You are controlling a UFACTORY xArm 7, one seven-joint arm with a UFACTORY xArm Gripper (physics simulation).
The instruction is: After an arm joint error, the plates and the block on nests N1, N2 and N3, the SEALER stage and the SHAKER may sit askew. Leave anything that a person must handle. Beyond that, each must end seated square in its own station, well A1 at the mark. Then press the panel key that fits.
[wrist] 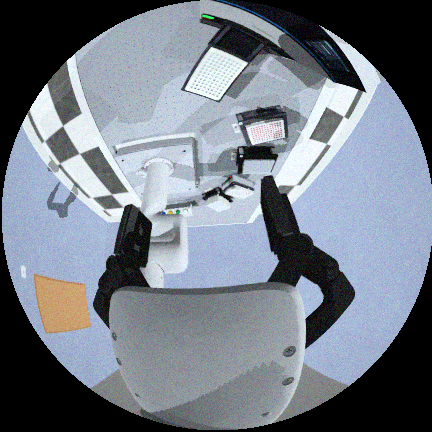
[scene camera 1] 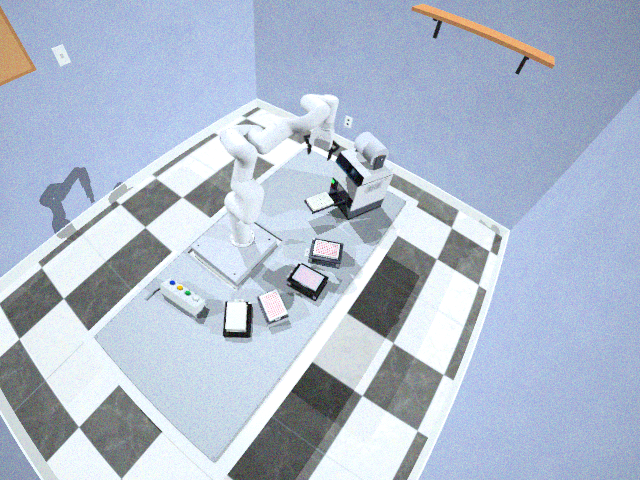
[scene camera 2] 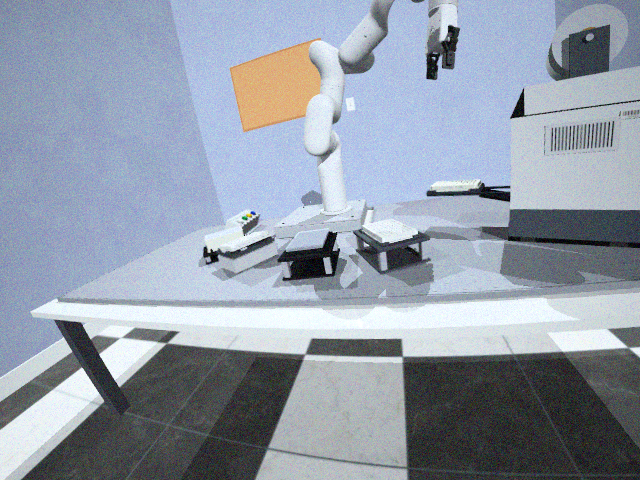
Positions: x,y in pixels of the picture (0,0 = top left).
Scene:
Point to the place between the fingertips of my gripper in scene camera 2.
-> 439,74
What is my gripper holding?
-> Nothing.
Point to a white button box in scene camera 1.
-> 177,293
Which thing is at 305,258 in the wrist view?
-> My gripper.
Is my gripper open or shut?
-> Open.

